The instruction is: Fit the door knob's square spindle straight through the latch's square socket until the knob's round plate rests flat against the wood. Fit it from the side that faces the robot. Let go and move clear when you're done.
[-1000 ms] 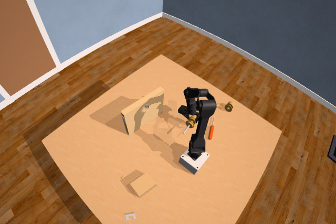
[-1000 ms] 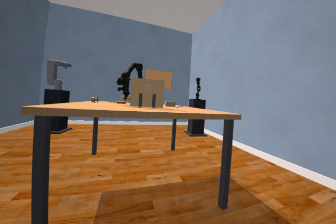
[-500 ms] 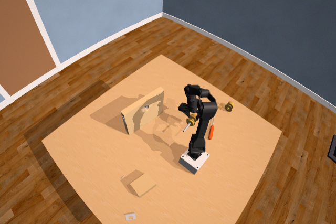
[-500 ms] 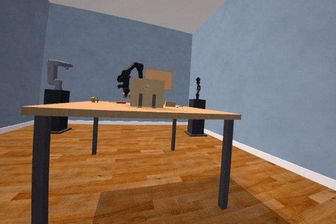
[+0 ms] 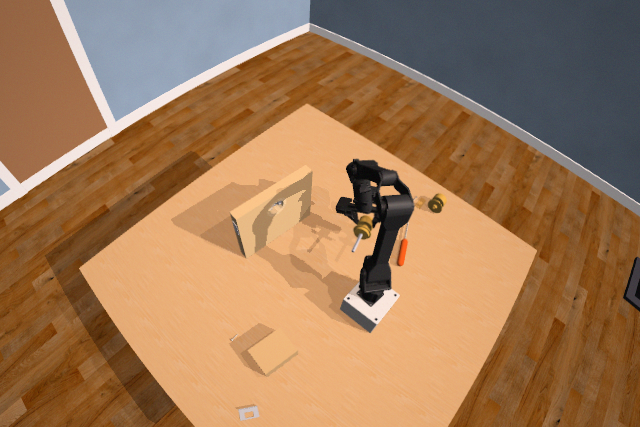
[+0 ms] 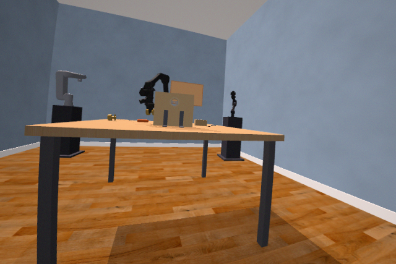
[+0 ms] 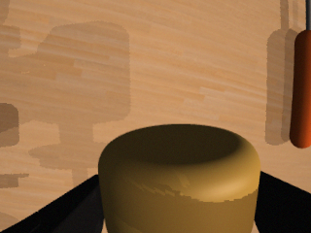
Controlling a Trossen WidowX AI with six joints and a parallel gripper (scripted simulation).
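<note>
My gripper is now 22 cm to the right of the square socket, 22 cm short of it and 6 cm below it. Also, from my hand: upright wooden slab: 22 cm to the left, 22 cm ahead, 3 cm above; then orange screwdriver: 13 cm behind, 12 cm below, 11 cm to the right; then small wood block: 51 cm to the left, 12 cm behind, 10 cm below.
</note>
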